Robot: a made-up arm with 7 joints.
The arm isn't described. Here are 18 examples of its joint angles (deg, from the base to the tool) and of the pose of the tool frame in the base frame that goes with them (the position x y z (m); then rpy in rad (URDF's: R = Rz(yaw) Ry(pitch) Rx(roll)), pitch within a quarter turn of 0, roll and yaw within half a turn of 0).
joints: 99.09 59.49 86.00 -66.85 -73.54 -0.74 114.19
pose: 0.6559 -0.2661 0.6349 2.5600 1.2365 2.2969
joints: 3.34 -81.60 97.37 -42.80 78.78 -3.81 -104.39
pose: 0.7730 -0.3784 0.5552 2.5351 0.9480 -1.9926
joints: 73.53 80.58 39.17 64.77 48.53 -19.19 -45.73
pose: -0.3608 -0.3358 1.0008 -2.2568 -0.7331 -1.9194
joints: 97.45 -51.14 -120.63 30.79 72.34 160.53 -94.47
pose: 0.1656 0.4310 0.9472 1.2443 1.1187 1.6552
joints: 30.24 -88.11 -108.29 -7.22 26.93 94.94 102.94
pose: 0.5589 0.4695 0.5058 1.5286 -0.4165 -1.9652
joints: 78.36 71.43 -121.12 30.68 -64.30 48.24 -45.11
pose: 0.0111 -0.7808 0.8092 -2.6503 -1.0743 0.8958
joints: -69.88 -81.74 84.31 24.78 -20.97 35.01 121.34
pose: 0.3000 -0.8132 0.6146 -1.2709 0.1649 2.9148
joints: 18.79 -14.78 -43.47 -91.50 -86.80 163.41 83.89
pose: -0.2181 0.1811 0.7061 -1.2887 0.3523 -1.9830
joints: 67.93 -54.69 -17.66 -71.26 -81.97 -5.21 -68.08
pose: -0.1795 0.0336 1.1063 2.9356 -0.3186 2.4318
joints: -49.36 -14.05 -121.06 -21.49 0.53 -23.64 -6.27
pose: 0.3278 -0.1329 1.2276 2.3124 -0.5149 0.2233
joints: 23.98 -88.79 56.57 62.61 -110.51 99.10 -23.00
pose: 0.4356 0.5237 0.4602 -2.9580 -0.8095 -2.1255
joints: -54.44 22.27 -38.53 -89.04 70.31 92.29 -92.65
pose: -0.1588 0.4401 0.6430 -0.5176 0.2804 -1.4813
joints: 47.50 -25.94 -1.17 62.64 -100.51 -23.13 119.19
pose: 0.4854 0.5112 0.9023 1.3885 -0.1673 2.4721
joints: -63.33 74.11 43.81 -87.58 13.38 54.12 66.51
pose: -0.5127 0.0149 0.2522 -2.8638 -0.9080 -1.1605
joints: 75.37 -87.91 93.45 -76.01 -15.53 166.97 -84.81
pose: 0.4821 0.1742 0.4223 1.9887 -0.3571 2.0316
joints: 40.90 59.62 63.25 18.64 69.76 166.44 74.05
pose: -0.4301 -0.3019 0.8876 2.8050 0.3590 2.0258
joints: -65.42 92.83 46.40 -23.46 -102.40 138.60 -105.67
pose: -0.3868 0.4124 0.1934 1.6263 -1.2359 -1.1887
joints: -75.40 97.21 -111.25 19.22 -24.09 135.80 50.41
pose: -0.2389 0.6431 0.4373 0.5221 0.5631 -0.9820
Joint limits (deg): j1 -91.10..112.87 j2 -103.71..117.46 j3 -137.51..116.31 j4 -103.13..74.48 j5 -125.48..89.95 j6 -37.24..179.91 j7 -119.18..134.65
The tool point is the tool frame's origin. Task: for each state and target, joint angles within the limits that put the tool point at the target. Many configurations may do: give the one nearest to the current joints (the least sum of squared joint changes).
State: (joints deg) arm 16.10 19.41 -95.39 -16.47 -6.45 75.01 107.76
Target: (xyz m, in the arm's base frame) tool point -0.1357 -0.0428 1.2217
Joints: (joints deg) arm 28.58 11.58 -94.22 8.99 4.03 105.87 106.07
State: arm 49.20 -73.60 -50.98 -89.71 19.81 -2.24 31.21
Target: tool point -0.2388 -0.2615 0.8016
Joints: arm 74.61 -31.43 -29.40 -103.13 7.15 12.49 30.56
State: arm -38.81 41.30 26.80 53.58 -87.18 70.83 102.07
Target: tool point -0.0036 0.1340 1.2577
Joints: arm -35.96 30.12 7.41 52.43 -81.32 65.67 101.43
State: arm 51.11 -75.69 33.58 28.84 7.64 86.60 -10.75
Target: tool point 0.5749 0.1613 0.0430
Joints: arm 20.49 -103.71 16.69 50.94 15.02 77.12 -12.68
